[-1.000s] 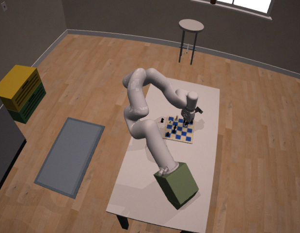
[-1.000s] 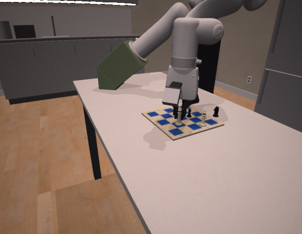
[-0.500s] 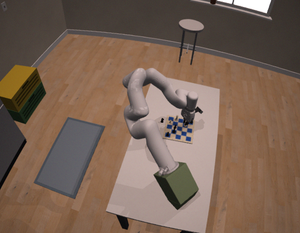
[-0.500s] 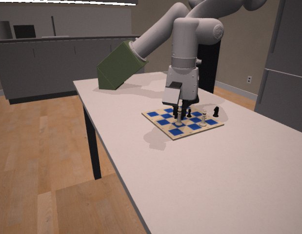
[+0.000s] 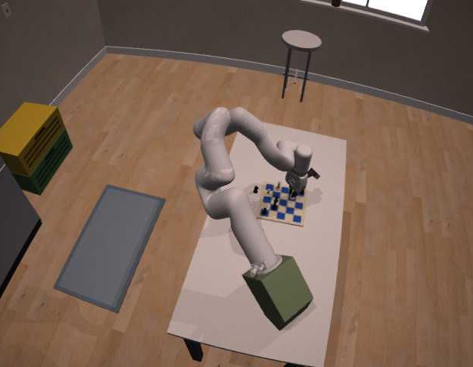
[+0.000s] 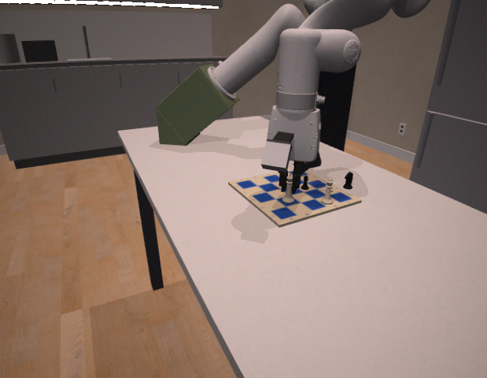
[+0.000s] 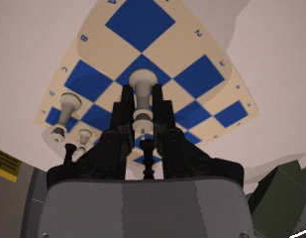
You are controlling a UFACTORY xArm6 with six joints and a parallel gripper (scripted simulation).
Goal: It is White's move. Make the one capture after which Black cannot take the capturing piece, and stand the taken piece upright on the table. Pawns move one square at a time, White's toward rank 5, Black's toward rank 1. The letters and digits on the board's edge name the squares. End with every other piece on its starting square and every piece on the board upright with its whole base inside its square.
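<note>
The white piece is 1 cm below my hand. Also, from my hand: black pawn 6 cm to the left, 5 cm behind, 3 cm below; blue-and-tan chessboard 5 cm below, 5 cm behind, 3 cm to the left; tall black piece 9 cm behind, 6 cm to the left, 2 cm below.
</note>
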